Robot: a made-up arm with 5 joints.
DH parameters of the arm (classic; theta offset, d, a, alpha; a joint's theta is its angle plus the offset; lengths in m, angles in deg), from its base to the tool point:
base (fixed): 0 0.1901 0 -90
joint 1: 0 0.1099 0.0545 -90
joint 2: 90 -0.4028 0.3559 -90
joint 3: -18.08 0 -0.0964 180
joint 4: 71.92 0.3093 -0.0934 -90
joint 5: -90 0.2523 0.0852 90
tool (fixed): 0 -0.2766 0 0
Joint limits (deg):
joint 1: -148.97..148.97
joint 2: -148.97..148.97
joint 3: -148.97..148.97
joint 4: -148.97..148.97
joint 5: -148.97..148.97
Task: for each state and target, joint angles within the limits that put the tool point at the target. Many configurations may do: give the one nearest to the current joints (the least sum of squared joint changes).
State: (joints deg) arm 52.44 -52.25 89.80 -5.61 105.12
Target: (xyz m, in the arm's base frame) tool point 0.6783 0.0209 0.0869
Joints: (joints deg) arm 25.63 -76.07 117.39 -26.53 77.19
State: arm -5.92 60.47 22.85 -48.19 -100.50
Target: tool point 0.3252 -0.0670 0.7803
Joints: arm -25.58 34.71 13.17 -40.02 -119.93
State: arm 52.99 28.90 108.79 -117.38 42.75
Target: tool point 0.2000 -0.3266 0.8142
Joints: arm 41.53 64.08 110.15 -100.89 28.27
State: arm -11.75 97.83 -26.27 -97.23 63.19
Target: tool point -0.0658 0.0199 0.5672
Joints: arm -4.77 85.64 -59.86 -66.55 68.56
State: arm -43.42 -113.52 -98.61 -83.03 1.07
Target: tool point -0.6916 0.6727 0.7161
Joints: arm -87.59 -86.65 -124.35 -43.02 -56.99
